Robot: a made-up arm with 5 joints.
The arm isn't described. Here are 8 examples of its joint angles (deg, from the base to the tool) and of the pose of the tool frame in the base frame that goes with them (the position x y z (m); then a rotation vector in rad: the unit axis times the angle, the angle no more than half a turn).
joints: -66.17 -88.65 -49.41 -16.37 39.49
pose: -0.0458 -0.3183 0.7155 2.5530 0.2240 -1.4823
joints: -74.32 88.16 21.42 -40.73 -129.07
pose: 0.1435 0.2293 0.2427 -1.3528 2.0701 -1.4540
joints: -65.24 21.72 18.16 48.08 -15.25
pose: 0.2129 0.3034 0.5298 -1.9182 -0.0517 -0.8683
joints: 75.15 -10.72 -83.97 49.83 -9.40
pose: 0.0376 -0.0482 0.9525 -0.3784 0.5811 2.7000
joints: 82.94 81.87 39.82 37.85 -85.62
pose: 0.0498 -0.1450 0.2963 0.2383 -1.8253 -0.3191
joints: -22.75 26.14 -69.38 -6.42 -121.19
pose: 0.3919 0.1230 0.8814 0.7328 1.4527 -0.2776
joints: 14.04 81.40 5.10 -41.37 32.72
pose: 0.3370 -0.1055 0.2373 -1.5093 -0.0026 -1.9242
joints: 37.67 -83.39 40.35 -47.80 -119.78
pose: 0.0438 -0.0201 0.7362 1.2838 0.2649 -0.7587
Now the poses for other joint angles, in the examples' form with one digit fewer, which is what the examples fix.
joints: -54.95 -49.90 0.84 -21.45 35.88
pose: 0.144 0.068 0.853 1.026 -0.588 -1.654
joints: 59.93 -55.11 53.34 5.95 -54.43
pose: 0.114 -0.137 0.645 -0.775 -1.140 2.789
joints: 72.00 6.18 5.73 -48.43 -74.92
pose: 0.147 -0.347 0.684 1.514 0.332 -2.472
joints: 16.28 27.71 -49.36 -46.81 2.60
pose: 0.469 -0.144 0.791 0.909 -0.793 -2.388
